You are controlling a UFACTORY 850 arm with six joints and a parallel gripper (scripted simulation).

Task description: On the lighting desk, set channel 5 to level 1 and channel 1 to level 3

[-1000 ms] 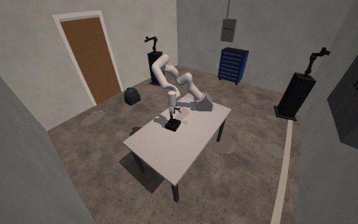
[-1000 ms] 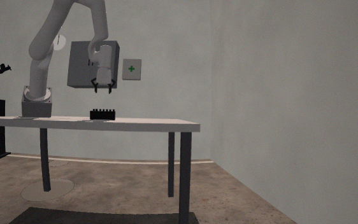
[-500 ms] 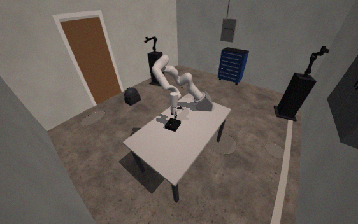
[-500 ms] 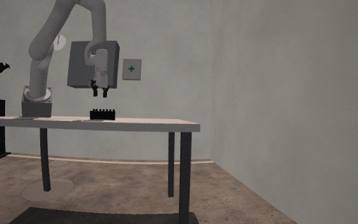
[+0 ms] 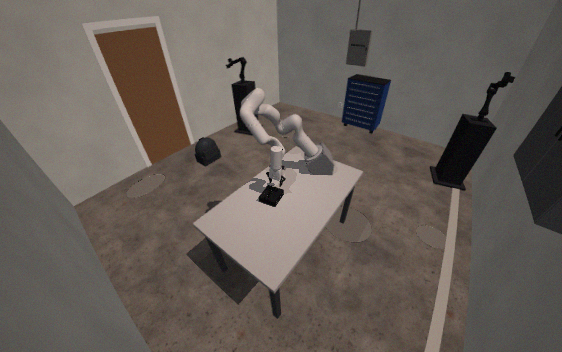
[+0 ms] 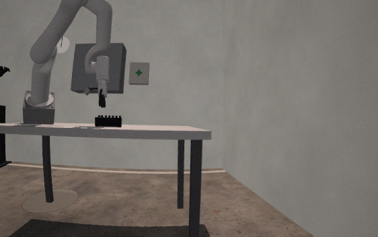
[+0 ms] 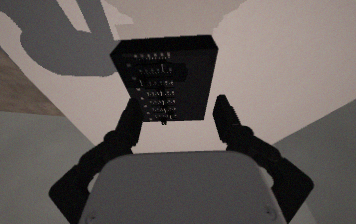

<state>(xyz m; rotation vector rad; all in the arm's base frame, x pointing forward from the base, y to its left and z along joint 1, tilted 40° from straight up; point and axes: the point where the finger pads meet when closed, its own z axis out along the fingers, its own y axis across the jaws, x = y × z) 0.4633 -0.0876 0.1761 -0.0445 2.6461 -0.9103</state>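
Right now the channel 1 fader cap is 7 cm below my hand, 2 cm to the right of it and 2 cm behind it. Round my hand: channel 5 fader cap (7 cm below, 7 cm ahead, 3 cm to the right); channel 2 fader cap (7 cm below, 6 cm to the right).
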